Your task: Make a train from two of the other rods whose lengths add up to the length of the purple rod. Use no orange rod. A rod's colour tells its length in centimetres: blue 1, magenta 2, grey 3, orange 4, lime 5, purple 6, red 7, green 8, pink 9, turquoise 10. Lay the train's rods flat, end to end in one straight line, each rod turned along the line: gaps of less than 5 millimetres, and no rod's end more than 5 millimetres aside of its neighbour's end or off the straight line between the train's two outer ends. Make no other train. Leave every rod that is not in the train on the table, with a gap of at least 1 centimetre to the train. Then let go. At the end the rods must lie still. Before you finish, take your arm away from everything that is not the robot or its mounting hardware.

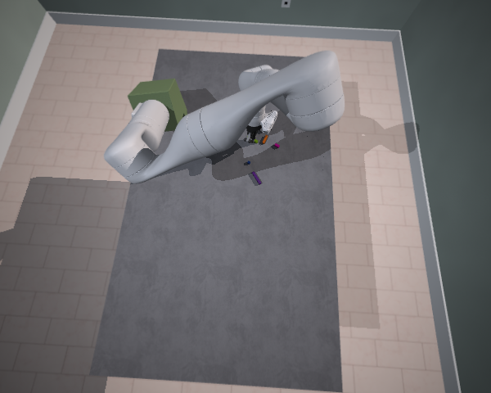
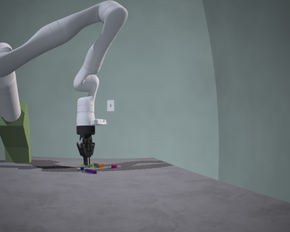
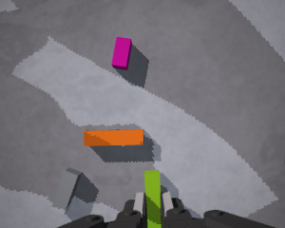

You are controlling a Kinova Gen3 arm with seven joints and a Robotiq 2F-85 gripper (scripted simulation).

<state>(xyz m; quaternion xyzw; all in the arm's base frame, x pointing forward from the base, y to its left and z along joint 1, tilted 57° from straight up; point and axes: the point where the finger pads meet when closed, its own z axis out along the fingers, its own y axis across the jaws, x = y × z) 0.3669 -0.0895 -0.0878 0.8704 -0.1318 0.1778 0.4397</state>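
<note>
The orange rod is 6 cm ahead of my hand and 2 cm below it. Also, from my hand: blue rod (2 cm behind, 11 cm to the right, 2 cm below); then lime rod (1 cm below); then grey rod (4 cm ahead, 5 cm to the left, 2 cm below).
</note>
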